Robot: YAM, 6 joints.
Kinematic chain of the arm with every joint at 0, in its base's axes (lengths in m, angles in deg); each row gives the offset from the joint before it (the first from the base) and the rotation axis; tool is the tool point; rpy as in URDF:
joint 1: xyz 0 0 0.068 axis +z
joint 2: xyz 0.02 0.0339 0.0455 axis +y
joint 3: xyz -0.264 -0.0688 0 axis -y
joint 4: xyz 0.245 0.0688 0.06 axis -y
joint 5: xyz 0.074 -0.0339 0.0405 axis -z
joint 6: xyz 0.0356 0 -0.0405 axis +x
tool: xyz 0 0 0 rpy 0 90 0
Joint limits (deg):
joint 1: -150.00..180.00
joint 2: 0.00..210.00
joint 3: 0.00..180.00
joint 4: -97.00..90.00
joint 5: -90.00..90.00
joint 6: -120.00..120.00
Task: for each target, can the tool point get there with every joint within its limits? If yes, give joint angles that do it. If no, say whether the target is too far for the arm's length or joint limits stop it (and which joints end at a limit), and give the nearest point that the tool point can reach.
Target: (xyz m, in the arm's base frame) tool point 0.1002 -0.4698 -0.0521
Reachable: yes | joints -82.02 159.53 90.77 31.39 -72.90 -61.88
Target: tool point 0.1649 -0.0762 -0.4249
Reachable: no: joint limits stop it (at a limit: joint 2) | nearest point 0.1723 -0.0796 -0.3755 | short by 0.050 m
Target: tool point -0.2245 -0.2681 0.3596
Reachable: yes | joints -124.31 90.37 81.00 -17.11 74.46 -40.76
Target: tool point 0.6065 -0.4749 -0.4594
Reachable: no: too far | nearest point 0.4133 -0.3237 -0.2521 | short by 0.321 m
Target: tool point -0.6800 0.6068 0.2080
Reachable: no: too far | nearest point -0.4793 0.4277 0.1795 | short by 0.271 m
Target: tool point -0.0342 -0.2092 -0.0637
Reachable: yes | joints -108.56 150.21 51.44 -38.51 -73.48 -92.97
